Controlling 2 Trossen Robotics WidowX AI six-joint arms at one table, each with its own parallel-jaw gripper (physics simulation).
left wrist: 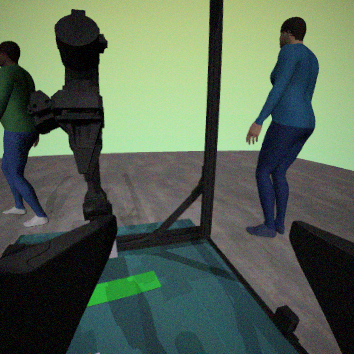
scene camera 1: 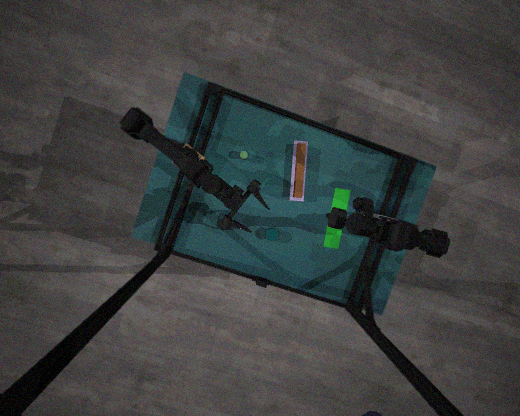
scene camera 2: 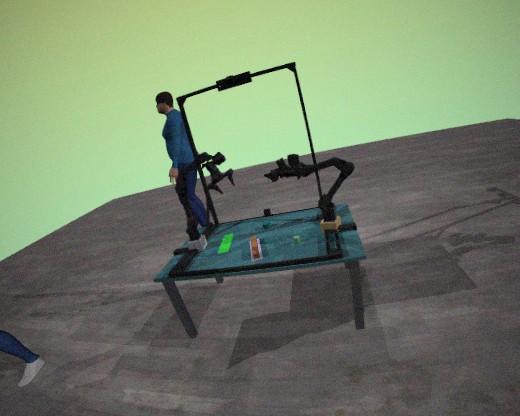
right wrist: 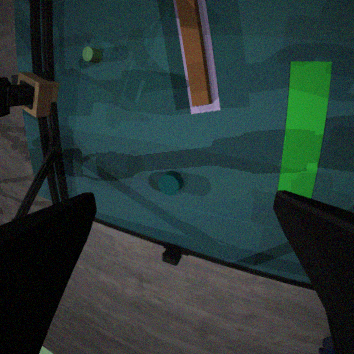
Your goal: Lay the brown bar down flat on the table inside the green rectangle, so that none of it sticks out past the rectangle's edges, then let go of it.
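Seen in the pictures: left gripper, between the fingertips: (left wrist: 203,226) (scene camera 1: 260,221) (scene camera 2: 267,173); right gripper, between the fingertips: (left wrist: 85,177) (scene camera 2: 228,190) (right wrist: 185,200); left arm's base, origin of its link: (scene camera 2: 330,219) (right wrist: 26,94); right arm's base, origin of its link: (scene camera 2: 195,238).
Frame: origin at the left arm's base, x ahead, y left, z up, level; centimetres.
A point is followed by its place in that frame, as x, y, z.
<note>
The brown bar (scene camera 1: 299,170) @(39.5, 26.3, -3.3) (scene camera 2: 255,246) @(37.6, 28.7, -3.3) (right wrist: 197,65) @(42.8, 23.1, -3.3) lies lengthwise within a pale lilac tray (scene camera 1: 297,199) (right wrist: 205,109). The green rectangle (scene camera 1: 342,197) @(63.1, 29.8, -6.5) (scene camera 2: 226,243) @(66.2, 21.6, -6.5) (left wrist: 130,287) @(68.8, 15.3, -6.5) (right wrist: 306,115) @(65.5, 24.3, -6.5) is flat on the table, to the right of the bar in scene camera 1; the right arm hides its middle there. My left gripper (scene camera 1: 260,220) @(35.0, 0.0, 32.5) (scene camera 2: 270,176) @(35.0, 0.0, 32.5) (left wrist: 203,226) @(35.0, 0.0, 32.5) is open and empty, high above the table, left of the bar in scene camera 1. My right gripper (scene camera 2: 227,188) @(55.1, 16.8, 29.1) (right wrist: 185,200) @(55.1, 16.8, 29.1) is open and empty, high above the table; its fingers are hidden in scene camera 1.
A light green cylinder (scene camera 1: 243,155) @(16.4, 16.1, -3.3) (scene camera 2: 296,239) @(15.8, 17.8, -4.1) (right wrist: 90,54) @(17.5, 16.4, -3.3) and a teal cylinder (scene camera 1: 271,234) @(47.4, -3.3, -3.5) (scene camera 2: 266,225) @(46.4, -1.0, -4.2) (right wrist: 170,183) @(48.1, -2.5, -3.5) stand on the table. Black rails run along the edges, with a tall black frame (scene camera 2: 306,117) @(15.4, -34.9, 59.7) (left wrist: 212,100) @(96.6, -7.2, 45.6). People stand off the table.
</note>
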